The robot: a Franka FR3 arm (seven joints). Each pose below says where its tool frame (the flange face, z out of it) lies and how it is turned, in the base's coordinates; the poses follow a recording.
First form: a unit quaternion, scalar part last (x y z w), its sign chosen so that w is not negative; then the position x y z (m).
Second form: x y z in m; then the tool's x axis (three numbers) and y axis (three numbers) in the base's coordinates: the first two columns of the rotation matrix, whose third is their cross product. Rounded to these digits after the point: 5 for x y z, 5 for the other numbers.
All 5 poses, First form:
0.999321, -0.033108, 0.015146, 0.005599, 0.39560, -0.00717, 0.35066
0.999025, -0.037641, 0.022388, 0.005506, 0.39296, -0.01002, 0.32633
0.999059, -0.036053, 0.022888, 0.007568, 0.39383, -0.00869, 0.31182
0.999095, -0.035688, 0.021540, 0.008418, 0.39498, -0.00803, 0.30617
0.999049, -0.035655, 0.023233, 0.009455, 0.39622, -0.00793, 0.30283
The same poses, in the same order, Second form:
0.39560, -0.00717, 0.35066, 0.99735, -0.06600, 0.03064, -0.06634, -0.99775, 0.01019
0.39296, -0.01002, 0.32633, 0.99616, -0.07496, 0.04515, -0.07546, -0.99711, 0.00932
0.39383, -0.00869, 0.31182, 0.99635, -0.07169, 0.04628, -0.07238, -0.99729, 0.01347
0.39498, -0.00803, 0.30617, 0.99652, -0.07095, 0.04364, -0.07167, -0.99731, 0.01528
0.39622, -0.00793, 0.30283, 0.99638, -0.07080, 0.04710, -0.07168, -0.99728, 0.01724

